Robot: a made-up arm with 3 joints.
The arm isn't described. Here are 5 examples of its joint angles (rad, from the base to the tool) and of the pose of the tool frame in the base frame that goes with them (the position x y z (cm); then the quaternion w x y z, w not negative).
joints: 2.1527 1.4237 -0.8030
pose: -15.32 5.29 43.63 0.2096 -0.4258 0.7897 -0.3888
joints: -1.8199 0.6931 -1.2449
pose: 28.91 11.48 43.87 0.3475 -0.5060 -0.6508 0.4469
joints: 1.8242 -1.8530 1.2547
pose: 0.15 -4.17 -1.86 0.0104 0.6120 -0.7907 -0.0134
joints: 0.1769 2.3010 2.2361
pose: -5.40 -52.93 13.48 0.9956 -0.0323 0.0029 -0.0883
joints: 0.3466 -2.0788 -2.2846
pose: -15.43 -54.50 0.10 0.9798 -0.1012 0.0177 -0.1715
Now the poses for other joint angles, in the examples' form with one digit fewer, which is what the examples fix.
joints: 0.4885 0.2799 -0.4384
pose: -27.4 -60.0 28.5 0.908 -0.341 0.085 -0.226
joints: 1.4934 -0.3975 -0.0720
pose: -68.5 -9.3 -8.8 0.724 0.119 -0.110 -0.670
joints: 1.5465 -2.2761 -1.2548
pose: -37.6 -4.9 -29.2 0.624 0.350 -0.341 -0.609
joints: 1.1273 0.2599 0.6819
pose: -59.3 -32.6 -4.2 0.827 0.177 -0.112 -0.522
